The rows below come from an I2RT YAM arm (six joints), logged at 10 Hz.
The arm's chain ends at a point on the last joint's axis. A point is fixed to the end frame.
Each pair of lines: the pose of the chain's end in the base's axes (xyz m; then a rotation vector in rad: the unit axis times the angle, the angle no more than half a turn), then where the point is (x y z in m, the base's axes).
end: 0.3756 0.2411 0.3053 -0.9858 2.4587 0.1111
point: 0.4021 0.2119 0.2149
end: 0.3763 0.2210 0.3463 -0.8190 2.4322 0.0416
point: 0.4065 0.1893 0.2580
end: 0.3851 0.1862 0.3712 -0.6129 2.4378 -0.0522
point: 0.4147 0.1489 0.2848
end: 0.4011 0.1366 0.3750 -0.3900 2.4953 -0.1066
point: 0.4228 0.0958 0.2879
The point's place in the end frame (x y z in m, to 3 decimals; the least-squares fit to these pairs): 0.044 -0.030 0.083
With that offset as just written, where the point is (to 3 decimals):
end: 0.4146 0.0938 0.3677 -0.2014 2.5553 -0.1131
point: 0.427 0.054 0.279
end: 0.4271 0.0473 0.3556 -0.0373 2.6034 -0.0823
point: 0.432 0.011 0.264
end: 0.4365 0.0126 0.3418 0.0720 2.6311 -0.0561
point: 0.437 -0.020 0.249
